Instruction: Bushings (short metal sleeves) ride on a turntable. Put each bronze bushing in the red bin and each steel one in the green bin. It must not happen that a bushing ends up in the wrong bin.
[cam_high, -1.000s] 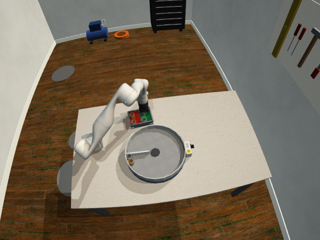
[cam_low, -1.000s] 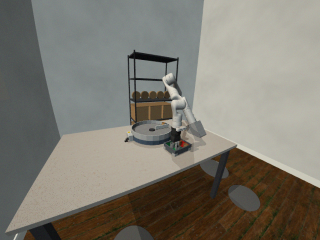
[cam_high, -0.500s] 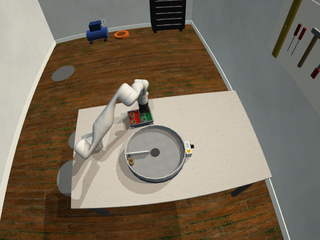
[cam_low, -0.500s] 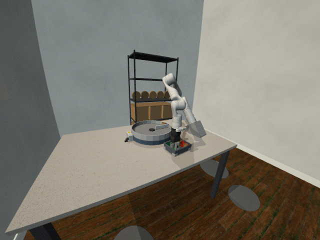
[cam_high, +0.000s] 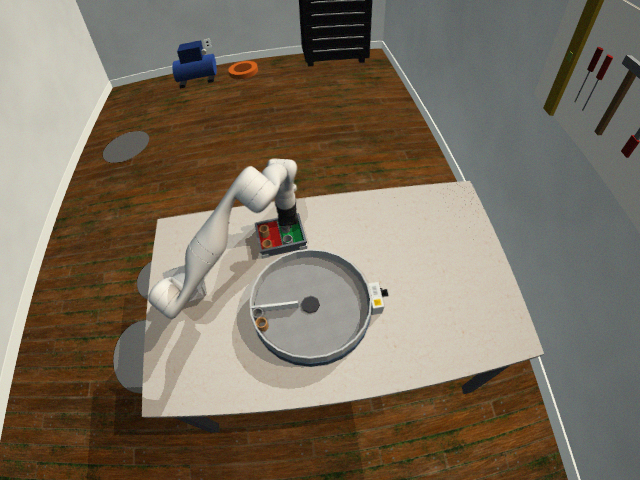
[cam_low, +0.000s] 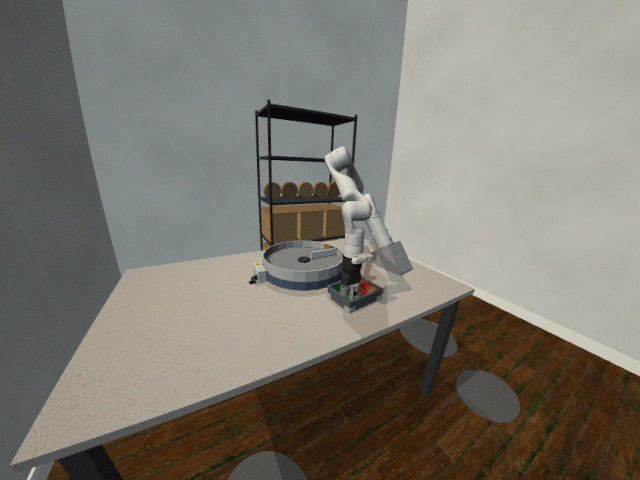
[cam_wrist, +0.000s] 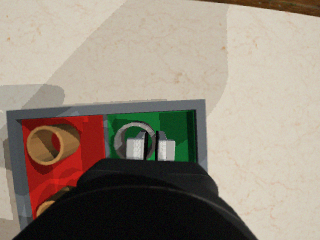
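The bin lies 40 mm to the right of my hand, 40 mm behind it and 20 mm below it. Round my hand: grey turntable: 380 mm to the right, 10 mm ahead, 10 mm above.
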